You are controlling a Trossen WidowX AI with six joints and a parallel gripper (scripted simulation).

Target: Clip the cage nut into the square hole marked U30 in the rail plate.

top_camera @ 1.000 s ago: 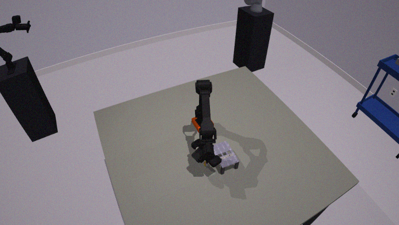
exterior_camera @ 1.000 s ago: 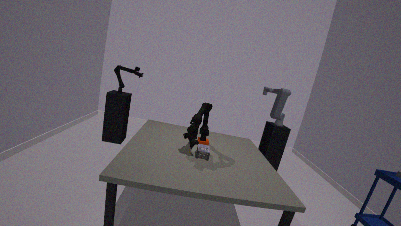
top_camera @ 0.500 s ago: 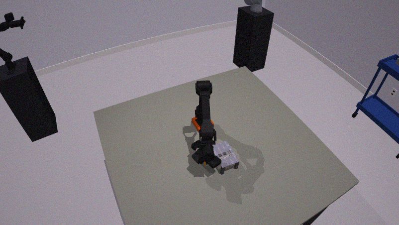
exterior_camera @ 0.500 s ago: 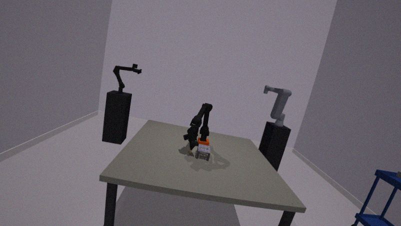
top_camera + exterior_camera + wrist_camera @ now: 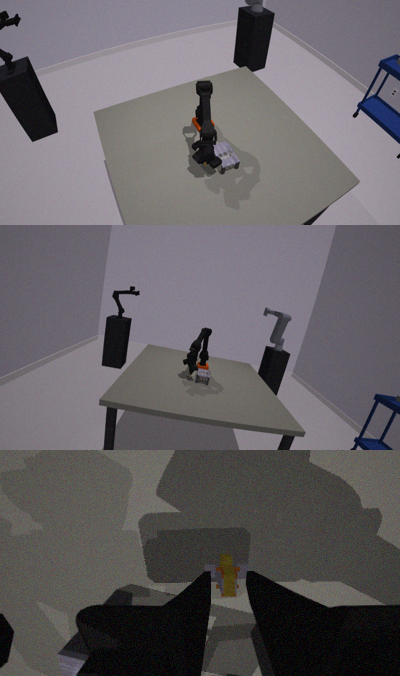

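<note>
Right now the cage nut is 1 cm below my gripper tip.
</note>
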